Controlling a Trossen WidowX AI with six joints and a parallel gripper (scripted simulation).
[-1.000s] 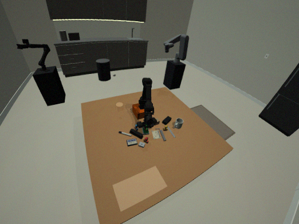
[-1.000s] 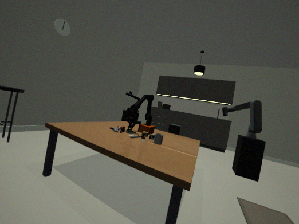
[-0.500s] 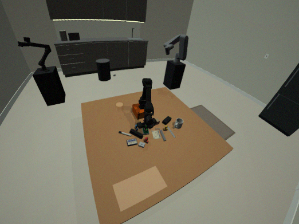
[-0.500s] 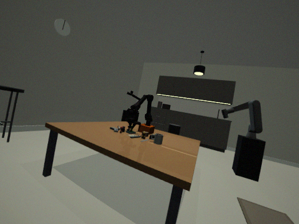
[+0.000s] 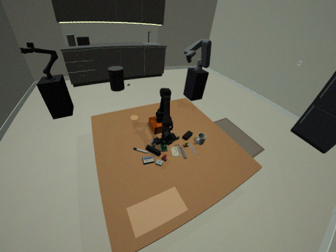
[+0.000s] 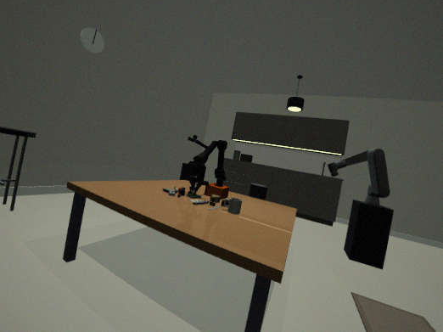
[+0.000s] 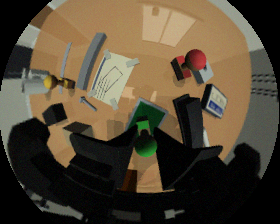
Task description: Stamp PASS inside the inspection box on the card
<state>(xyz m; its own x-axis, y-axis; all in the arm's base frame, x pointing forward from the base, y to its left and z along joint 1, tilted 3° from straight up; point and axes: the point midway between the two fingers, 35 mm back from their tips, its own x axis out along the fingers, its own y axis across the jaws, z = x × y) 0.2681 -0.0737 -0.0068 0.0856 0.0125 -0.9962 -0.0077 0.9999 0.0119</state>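
My gripper tip is 1 cm past the PASS stamp and 1 cm above it. From my gripper tip the other things lie so: green ink pad (1 cm behind, 4 cm below); then black block (10 cm to the right, 3 cm below); then blue stamp (7 cm behind, 7 cm to the right, 2 cm below).
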